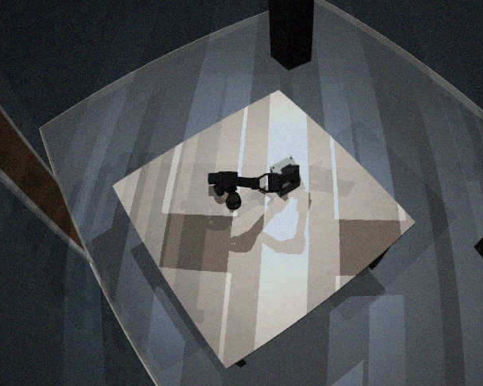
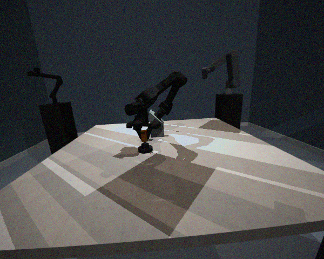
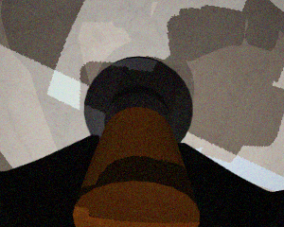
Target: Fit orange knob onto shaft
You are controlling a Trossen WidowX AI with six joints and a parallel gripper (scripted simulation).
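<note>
Now: gripper tip 3 cm below the orange knob. Round my gripper tip: round pedestal 4 cm below.
</note>
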